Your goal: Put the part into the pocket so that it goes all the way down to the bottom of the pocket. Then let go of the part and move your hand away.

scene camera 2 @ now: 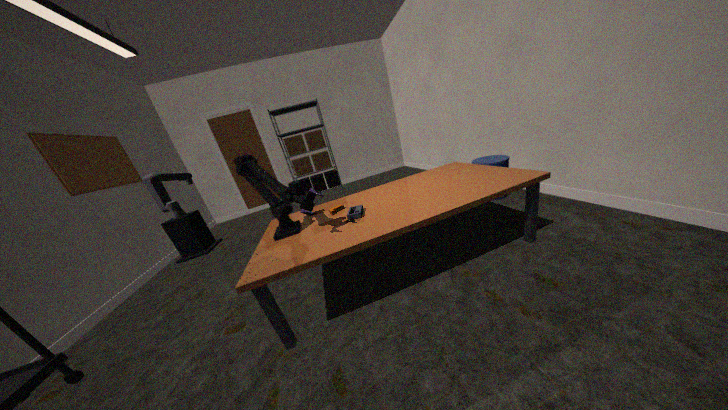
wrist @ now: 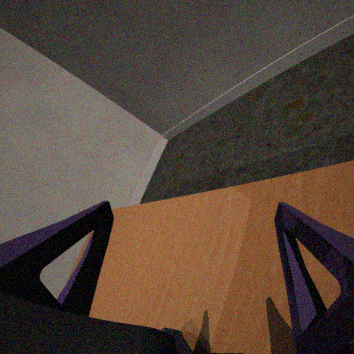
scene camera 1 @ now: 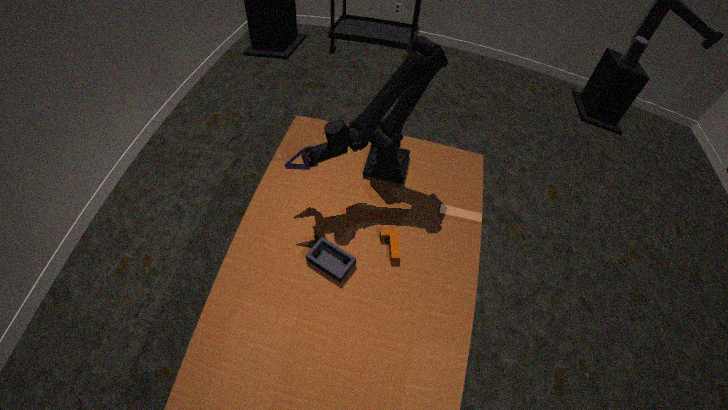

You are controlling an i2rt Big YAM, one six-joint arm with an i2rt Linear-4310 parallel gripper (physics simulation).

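Frame: origin at the arm's base, x right, y ahead, z up, level; centimetres.
Seen in the pictures: gripper, fingertip midpoint: [scene camera 2: 318, 204] [wrist: 191, 210] [scene camera 1: 285, 165]; arm's base, origin of the base link: [scene camera 2: 287, 228] [scene camera 1: 387, 161].
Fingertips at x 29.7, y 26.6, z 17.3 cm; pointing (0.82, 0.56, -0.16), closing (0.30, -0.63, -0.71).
Observation:
Pixels of each thing's top centre, then the offset from my fingertips to it. Level surfaces: height alone.
- orange part, middle of its top: [scene camera 1: 390, 243] [scene camera 2: 336, 207] dx -38.4, dy +8.7, dz -17.1 cm
- grey open-topped block with the rectangular pocket, middle of its top: [scene camera 1: 330, 256] [scene camera 2: 354, 209] dx -21.0, dy +19.3, dz -16.5 cm
- wooden table, its level: dz -20.1 cm
The orange part [scene camera 1: 394, 247] [scene camera 2: 336, 209] lies on the table, a long bar with a short arm at one end. The grey open-topped block with the rectangular pocket [scene camera 1: 322, 270] [scene camera 2: 351, 216] stands beside it, apart from it, turned at an angle. The pocket's floor shows bare in scene camera 1. My gripper [scene camera 1: 298, 161] [scene camera 2: 311, 201] [wrist: 191, 210] is open and empty, with its purple fingers wide apart. It is in the air near the table's left edge in scene camera 1, away from both part and block. Neither of them shows in the wrist view.
The wooden table [scene camera 1: 326, 346] [scene camera 2: 433, 190] [wrist: 170, 250] carries the arm's base [scene camera 1: 386, 165] [scene camera 2: 287, 230] near one end. The arm's shadow falls close to the part and touches the block's corner area. A second arm on a pedestal [scene camera 1: 613, 89] [scene camera 2: 188, 234] stands off the table.

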